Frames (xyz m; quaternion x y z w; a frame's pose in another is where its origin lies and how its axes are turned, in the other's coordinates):
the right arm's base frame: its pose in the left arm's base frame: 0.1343 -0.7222 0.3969 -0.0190 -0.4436 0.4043 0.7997
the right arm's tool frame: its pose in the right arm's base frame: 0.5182 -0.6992 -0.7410 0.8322 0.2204 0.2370 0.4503
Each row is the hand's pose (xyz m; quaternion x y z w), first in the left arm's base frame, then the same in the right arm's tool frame.
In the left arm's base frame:
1: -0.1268 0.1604 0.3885 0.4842 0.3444 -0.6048 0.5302
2: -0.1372 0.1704 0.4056 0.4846 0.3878 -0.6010 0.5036
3: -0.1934 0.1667 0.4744 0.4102 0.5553 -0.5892 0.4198
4: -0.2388 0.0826 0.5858 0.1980 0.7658 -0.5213 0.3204
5: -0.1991 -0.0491 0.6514 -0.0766 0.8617 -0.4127 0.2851
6: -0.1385 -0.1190 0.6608 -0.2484 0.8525 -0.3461 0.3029
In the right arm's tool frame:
1: 0.9628 -0.1855 -1.2551 0.3833 -0.6746 -0.6247 0.0882
2: 0.9818 -0.1739 -1.2571 0.4265 -0.6483 -0.6236 0.0950
3: 1.0251 -0.1010 -1.2839 0.5568 -0.4982 -0.6585 0.0907
4: 1.0158 0.0451 -1.2944 0.6560 -0.1994 -0.7244 0.0718
5: 0.9214 0.1558 -1.2490 0.6048 0.1005 -0.7889 0.0419
6: 0.8488 0.1834 -1.1980 0.5037 0.2488 -0.8271 0.0152

